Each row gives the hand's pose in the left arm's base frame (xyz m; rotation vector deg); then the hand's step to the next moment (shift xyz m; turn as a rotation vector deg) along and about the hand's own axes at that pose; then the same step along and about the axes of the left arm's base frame.
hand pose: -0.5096 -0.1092 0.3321 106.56 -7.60 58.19
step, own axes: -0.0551 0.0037 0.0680 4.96 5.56 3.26
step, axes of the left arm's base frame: 0.0025 -0.0736 -0.0475 2.38 -3.86 6.75
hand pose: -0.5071 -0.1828 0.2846 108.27 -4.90 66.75
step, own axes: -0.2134 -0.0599 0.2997 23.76 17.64 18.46
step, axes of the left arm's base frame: 0.1150 -0.2542 -0.2472 17.58 -15.07 26.08
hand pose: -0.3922 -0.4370 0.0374 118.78 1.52 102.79
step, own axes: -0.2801 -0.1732 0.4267 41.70 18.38 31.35
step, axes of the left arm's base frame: 0.3992 -0.0362 -0.3603 32.88 -14.56 42.02
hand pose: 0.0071 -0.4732 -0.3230 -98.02 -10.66 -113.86
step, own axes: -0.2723 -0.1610 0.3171 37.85 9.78 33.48
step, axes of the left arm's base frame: 0.2288 0.3493 -0.1621 31.15 -5.16 40.65
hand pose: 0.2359 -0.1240 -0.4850 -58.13 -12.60 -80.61
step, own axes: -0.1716 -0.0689 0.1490 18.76 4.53 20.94
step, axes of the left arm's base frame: -0.0347 0.2349 0.0028 17.01 0.49 22.84
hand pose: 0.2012 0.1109 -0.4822 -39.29 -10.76 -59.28
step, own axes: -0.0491 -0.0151 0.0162 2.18 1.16 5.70
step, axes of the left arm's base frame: -0.0353 0.0406 -0.0031 3.06 2.24 4.92
